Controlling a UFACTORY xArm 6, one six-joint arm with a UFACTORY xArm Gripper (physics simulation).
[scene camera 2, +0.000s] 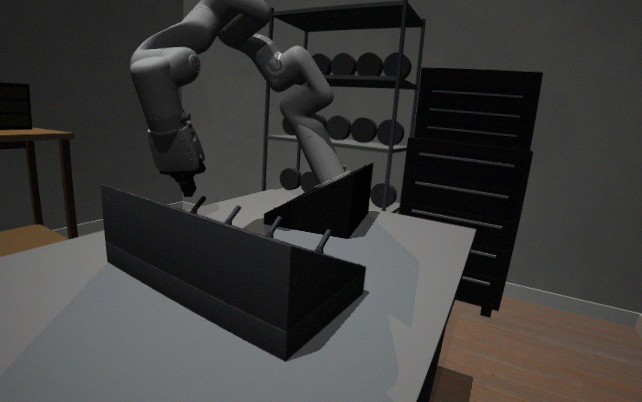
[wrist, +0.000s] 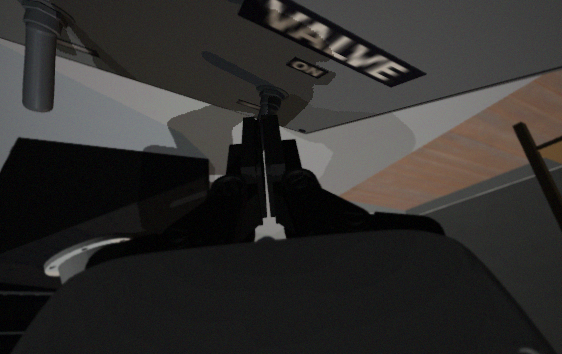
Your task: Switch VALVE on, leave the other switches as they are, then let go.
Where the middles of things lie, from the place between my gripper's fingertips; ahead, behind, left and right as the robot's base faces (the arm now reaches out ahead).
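Switch box (scene camera 2: 276,295): 160 mm to the left of my hand, 70 mm ahead of it, 60 mm below it.
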